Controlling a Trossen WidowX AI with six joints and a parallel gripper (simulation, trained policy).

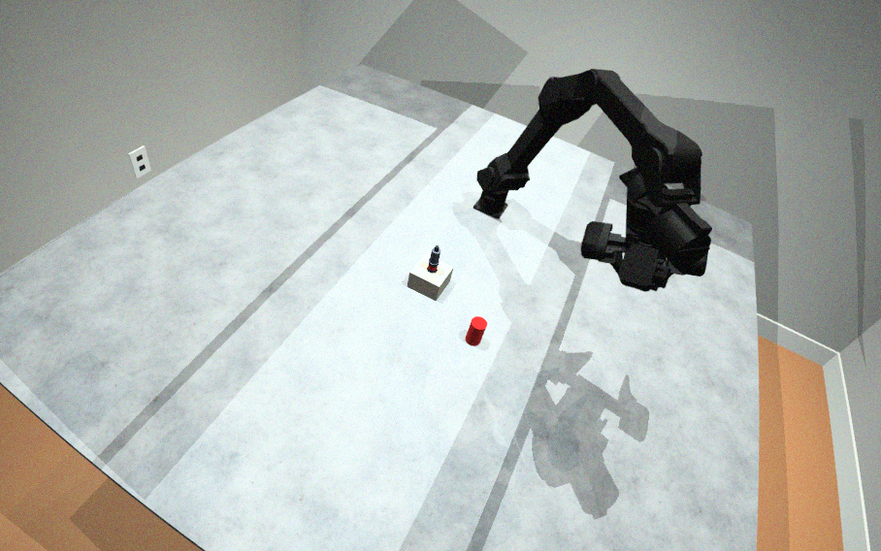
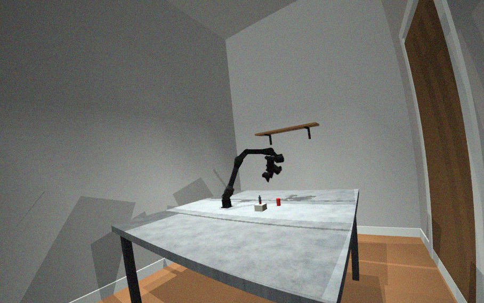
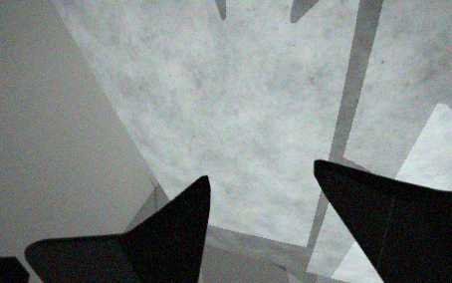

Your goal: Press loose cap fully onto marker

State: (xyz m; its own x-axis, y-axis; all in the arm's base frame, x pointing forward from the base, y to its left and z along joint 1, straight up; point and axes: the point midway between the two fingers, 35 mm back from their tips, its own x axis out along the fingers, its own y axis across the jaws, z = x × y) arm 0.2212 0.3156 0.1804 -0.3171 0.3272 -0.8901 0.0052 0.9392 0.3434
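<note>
Right now the red cap is 210 mm to the right of my gripper tip, 160 mm ahead of it and 130 mm below it. The rest, counted from my gripper tip: cream holder block 330 mm to the right, 130 mm below, 90 mm ahead; then dark marker 330 mm to the right, 90 mm ahead, 80 mm below.
</note>
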